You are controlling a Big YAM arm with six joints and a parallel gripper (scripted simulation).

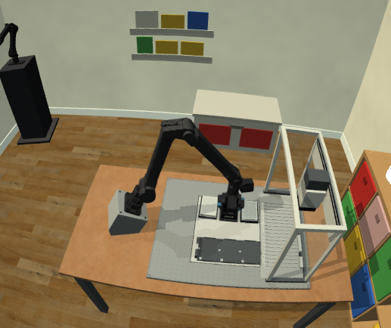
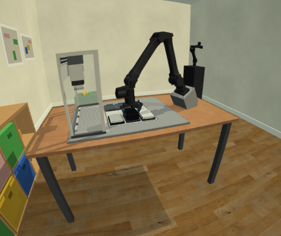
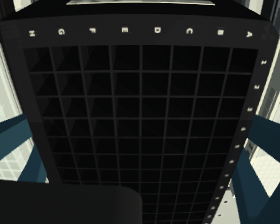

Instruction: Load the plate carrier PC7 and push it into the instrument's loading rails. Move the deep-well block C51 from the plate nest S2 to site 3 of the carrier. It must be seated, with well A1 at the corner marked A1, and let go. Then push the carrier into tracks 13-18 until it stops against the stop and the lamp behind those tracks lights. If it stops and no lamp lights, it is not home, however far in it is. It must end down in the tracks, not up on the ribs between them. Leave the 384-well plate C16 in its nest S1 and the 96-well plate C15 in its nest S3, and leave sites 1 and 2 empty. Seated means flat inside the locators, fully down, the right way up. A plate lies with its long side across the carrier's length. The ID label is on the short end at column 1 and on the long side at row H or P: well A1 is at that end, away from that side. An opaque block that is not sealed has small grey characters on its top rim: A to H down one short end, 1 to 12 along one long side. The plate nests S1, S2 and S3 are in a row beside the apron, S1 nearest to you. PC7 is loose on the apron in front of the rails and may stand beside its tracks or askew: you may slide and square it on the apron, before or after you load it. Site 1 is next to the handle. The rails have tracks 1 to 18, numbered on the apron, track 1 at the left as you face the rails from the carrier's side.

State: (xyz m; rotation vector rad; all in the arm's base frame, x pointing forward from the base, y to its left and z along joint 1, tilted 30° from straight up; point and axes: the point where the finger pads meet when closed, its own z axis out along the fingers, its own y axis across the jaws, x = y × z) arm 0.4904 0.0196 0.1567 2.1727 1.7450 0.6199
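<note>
Right now the black deep-well block C51 is 10 mm above my hand. Also, from my hand: dark nest S2: 20 mm below; post: 230 mm ahead, 120 mm to the left, 230 mm above; dark grey carrier PC7: 40 mm behind, 250 mm to the right.
</note>
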